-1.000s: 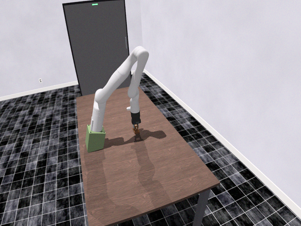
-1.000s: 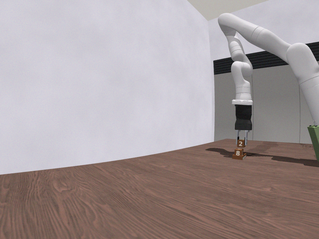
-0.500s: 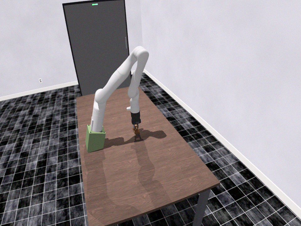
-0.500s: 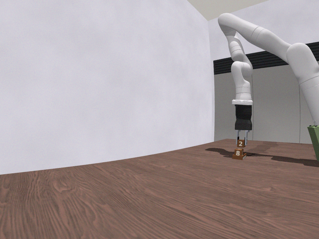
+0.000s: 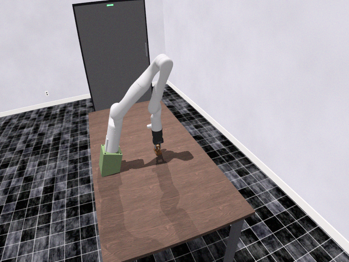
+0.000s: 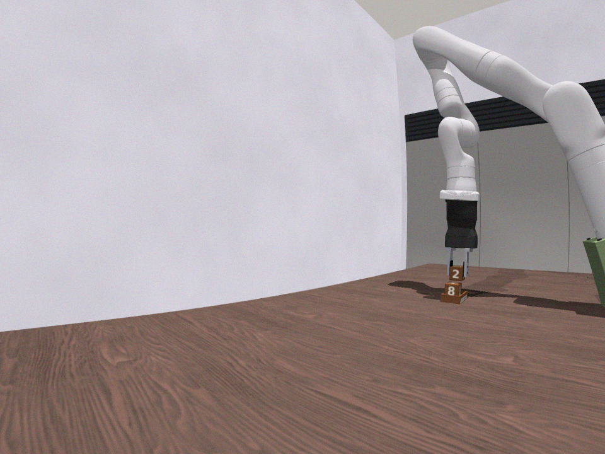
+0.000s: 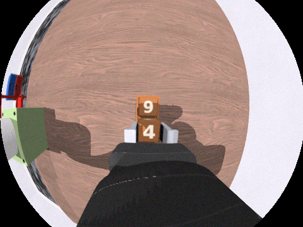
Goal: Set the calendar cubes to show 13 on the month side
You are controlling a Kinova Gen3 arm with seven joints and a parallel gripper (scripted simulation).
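The calendar tray is 20 mm to the left of my hand and 60 mm below it. From my hand the other things lie so: brown number cube 10 mm below.
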